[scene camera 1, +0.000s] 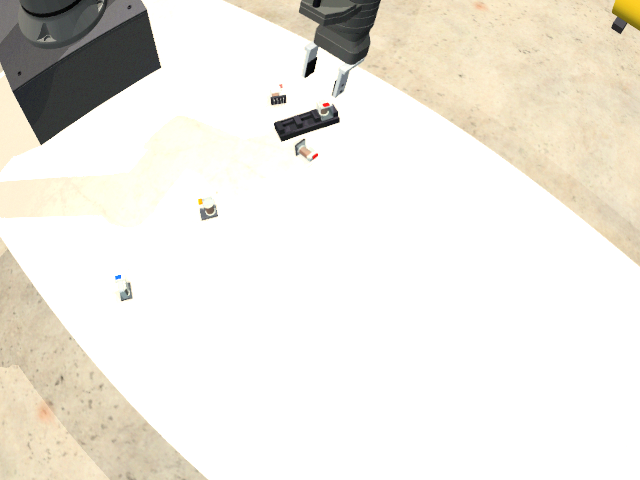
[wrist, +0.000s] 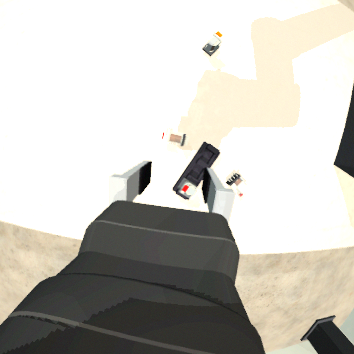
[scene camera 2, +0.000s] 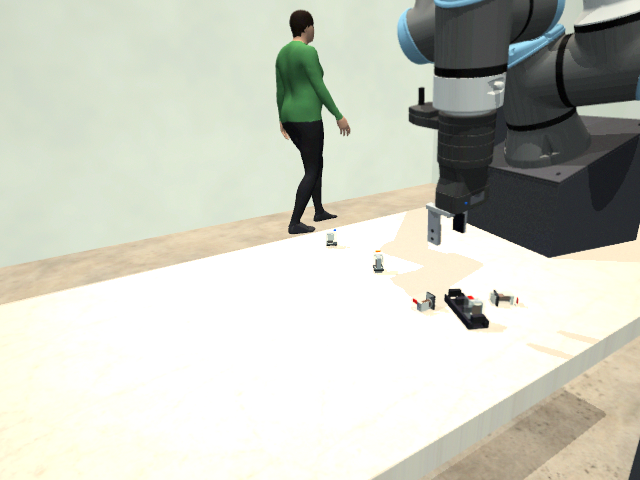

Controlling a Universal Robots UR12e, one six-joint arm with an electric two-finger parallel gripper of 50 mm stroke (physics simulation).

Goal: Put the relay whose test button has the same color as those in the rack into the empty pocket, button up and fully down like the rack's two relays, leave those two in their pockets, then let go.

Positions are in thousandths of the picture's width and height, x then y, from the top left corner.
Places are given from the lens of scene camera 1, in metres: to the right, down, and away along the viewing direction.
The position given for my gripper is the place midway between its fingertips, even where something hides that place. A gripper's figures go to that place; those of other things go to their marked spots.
my gripper (scene camera 1: 504, 174): 0.00, -0.23, 0.87
black rack (scene camera 1: 485, 253): -0.02, -0.20, 1.01
